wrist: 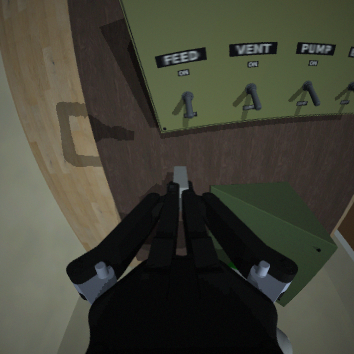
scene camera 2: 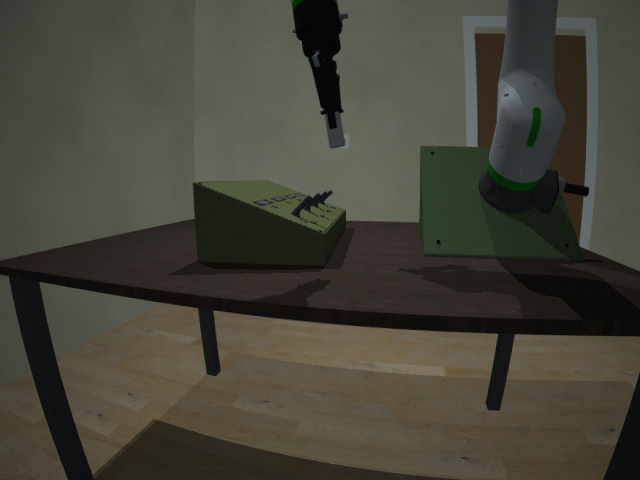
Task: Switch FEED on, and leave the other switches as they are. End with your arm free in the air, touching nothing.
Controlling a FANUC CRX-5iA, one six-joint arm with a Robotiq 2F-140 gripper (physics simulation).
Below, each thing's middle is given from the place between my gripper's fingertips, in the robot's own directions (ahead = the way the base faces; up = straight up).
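Labels:
For the sloped olive switch box (scene camera 2: 254,222), my hand is 160 mm to the left of it and 200 mm short of it, and it's 140 mm above it.

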